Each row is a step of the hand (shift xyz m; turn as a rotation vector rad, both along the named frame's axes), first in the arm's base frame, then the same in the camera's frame.
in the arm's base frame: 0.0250 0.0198 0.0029 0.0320 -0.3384 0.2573
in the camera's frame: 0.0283 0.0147 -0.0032 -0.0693 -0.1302 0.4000
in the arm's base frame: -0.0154 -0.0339 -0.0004 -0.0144 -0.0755 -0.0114
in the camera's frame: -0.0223 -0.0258 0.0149 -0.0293 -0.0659 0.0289
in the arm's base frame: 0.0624 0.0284 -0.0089 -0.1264 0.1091 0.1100
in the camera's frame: 0.0677 0.0104 -0.0097 -0.1102 0.1668 0.0036
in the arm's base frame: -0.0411 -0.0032 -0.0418 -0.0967 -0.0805 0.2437
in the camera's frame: -0.0363 -0.0216 -0.0408 -0.1365 0.0864 0.2216
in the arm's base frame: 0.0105 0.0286 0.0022 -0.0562 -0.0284 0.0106
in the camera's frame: 0.0162 0.0232 -0.0116 -0.0618 -0.0101 0.0123
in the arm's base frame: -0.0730 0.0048 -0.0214 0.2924 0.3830 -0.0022
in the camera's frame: -0.0676 0.0004 -0.0352 0.3675 0.2736 -0.1494
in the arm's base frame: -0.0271 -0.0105 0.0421 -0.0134 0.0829 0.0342
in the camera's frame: -0.0329 0.0189 0.0343 0.0015 0.0884 -0.0202
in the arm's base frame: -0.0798 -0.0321 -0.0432 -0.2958 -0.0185 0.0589
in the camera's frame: -0.0800 -0.0412 -0.0343 -0.2972 0.0546 -0.0038
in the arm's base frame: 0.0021 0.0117 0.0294 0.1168 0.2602 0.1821
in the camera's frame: 0.0016 0.0261 0.0179 0.1513 0.3011 0.0306
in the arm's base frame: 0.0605 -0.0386 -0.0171 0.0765 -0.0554 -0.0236
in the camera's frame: 0.0521 -0.0484 0.0198 0.0646 -0.0677 0.0270
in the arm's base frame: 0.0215 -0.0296 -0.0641 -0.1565 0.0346 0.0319
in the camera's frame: 0.0210 -0.0634 -0.0315 -0.1476 0.0652 -0.0256
